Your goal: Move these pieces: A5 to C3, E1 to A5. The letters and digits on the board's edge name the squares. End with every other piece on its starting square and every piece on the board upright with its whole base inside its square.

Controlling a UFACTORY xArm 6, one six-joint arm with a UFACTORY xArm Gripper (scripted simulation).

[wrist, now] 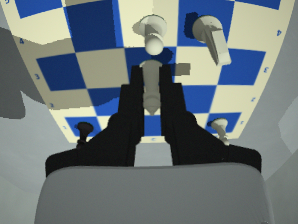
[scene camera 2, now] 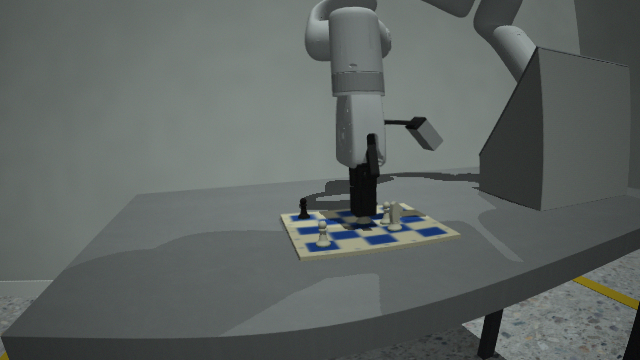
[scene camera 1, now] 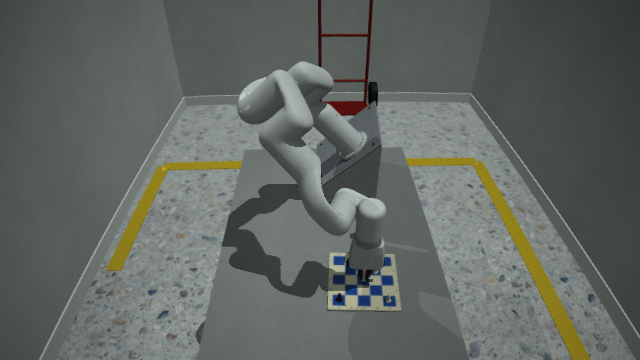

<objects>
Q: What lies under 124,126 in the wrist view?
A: My gripper.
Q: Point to a chessboard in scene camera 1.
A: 356,296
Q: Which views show my gripper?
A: The wrist view, scene camera 2 and scene camera 1: all of them.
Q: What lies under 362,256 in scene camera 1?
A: My gripper.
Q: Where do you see a chessboard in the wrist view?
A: At 78,63
</objects>
